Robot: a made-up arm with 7 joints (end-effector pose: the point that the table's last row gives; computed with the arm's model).
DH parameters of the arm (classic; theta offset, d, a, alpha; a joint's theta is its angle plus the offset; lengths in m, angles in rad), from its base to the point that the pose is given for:
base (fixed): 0 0 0.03 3.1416
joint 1: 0 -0.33 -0.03 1.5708
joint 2: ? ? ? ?
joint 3: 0 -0.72 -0.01 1.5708
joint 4: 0 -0.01 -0.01 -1.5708
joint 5: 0 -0.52 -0.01 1.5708
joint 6: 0 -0.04 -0.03 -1.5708
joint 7: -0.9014 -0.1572 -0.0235 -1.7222
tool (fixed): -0.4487 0.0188 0 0
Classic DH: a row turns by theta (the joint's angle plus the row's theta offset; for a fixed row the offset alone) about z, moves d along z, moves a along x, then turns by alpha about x.
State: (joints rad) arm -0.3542 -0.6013 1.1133 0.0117 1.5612 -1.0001 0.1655
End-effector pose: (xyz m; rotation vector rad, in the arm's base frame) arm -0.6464 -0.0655 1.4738 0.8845 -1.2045 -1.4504
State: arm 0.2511 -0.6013 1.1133 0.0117 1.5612 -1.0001 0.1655
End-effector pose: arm -0.5635 0.3311 1.4738 0.5330 -1.5525 -1.9197
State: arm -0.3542 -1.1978 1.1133 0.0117 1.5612 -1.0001 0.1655
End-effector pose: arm -1.1475 -0.2508 0.9239 1.5005 -1.4677 -1.3865
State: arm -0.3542 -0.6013 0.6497 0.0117 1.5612 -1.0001 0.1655
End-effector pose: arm -0.7144 -0.0591 1.4316 0.9555 -1.1746 -0.9442
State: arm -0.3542 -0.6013 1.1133 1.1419 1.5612 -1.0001 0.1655
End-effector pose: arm -0.1372 -0.4180 1.3972 0.8487 0.0758 -1.4611
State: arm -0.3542 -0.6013 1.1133 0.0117 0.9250 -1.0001 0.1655
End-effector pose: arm -0.7411 -0.0561 1.4163 0.9789 -1.1522 -0.7572
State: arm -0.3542 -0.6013 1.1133 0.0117 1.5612 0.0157 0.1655
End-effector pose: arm -0.7653 -0.1687 1.4982 2.0692 -1.0268 -1.3814
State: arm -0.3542 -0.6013 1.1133 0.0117 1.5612 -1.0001 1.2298
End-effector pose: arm -0.6165 -0.0667 1.4687 0.5739 -2.2714 -1.8311
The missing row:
joint 2: 0 0.03 0.03 -1.5708
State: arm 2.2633 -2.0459 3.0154 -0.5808 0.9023 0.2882 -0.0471
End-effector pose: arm 1.0058 0.9510 0.1579 0.2791 1.8282 -0.9763
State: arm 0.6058 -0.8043 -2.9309 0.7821 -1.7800 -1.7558 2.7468
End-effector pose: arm -0.5960 0.7492 0.8459 0.1474 1.3718 -1.1174
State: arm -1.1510 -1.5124 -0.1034 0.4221 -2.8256 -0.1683 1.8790
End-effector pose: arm -0.5501 -1.1632 0.7792 -0.4504 0.6172 2.3275
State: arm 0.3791 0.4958 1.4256 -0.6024 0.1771 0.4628 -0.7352
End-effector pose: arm 0.6274 0.1683 1.5111 1.3178 0.4497 -0.9015
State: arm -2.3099 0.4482 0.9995 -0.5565 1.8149 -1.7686 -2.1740
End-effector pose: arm -0.5397 0.1318 1.3430 -1.1565 0.4305 0.3312
